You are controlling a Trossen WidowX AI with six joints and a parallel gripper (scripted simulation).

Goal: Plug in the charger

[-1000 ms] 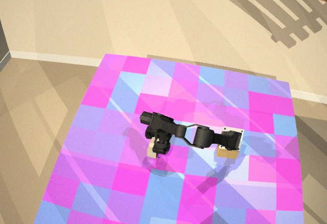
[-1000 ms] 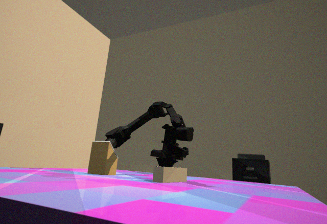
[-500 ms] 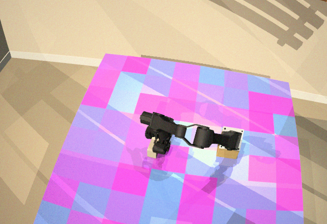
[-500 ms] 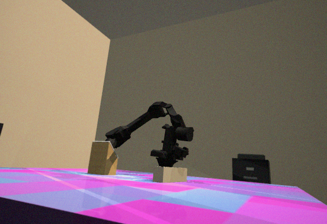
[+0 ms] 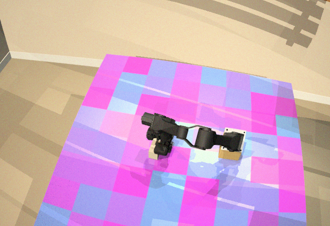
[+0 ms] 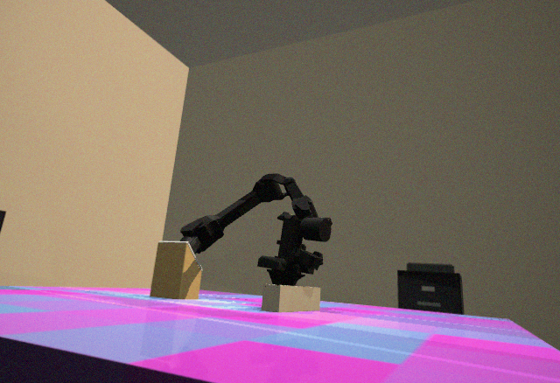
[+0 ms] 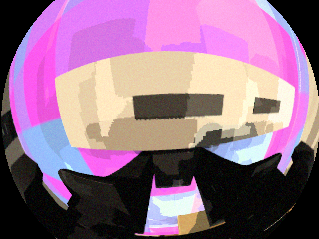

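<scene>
Now: the dark two-prong charger 2 cm ahead of my gripper tip and 1 cm above it.
</scene>
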